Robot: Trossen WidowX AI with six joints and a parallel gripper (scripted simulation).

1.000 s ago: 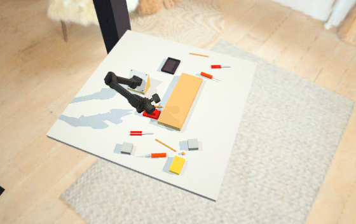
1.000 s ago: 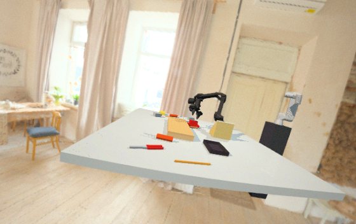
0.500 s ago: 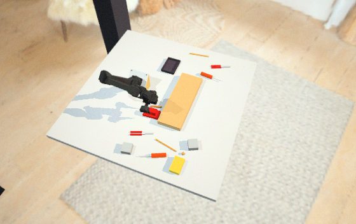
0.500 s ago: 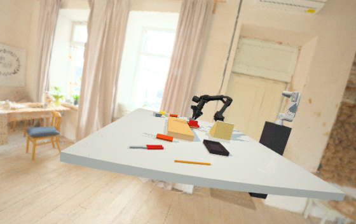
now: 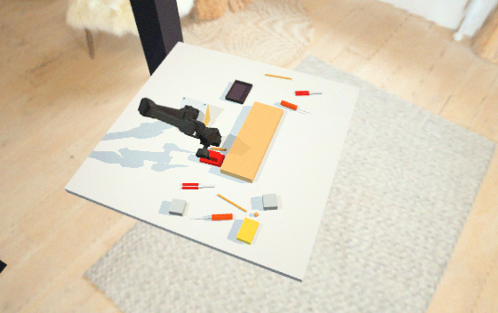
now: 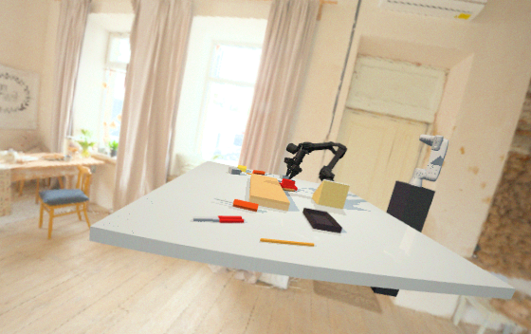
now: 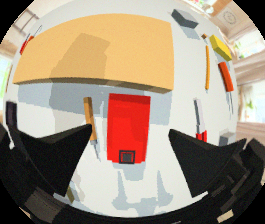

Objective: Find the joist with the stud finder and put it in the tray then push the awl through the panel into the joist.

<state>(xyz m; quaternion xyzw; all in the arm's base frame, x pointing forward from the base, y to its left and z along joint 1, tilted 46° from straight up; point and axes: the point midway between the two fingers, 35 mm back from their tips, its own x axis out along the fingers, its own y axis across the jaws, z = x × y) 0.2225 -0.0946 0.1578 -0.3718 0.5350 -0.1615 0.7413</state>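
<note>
My gripper tip is 3 cm past the stud finder and 3 cm above it. The rest, counted from my gripper tip: dark tray: 52 cm to the left, 12 cm behind, 6 cm below; yellow block: 35 cm ahead, 29 cm to the right, 6 cm below.
</note>
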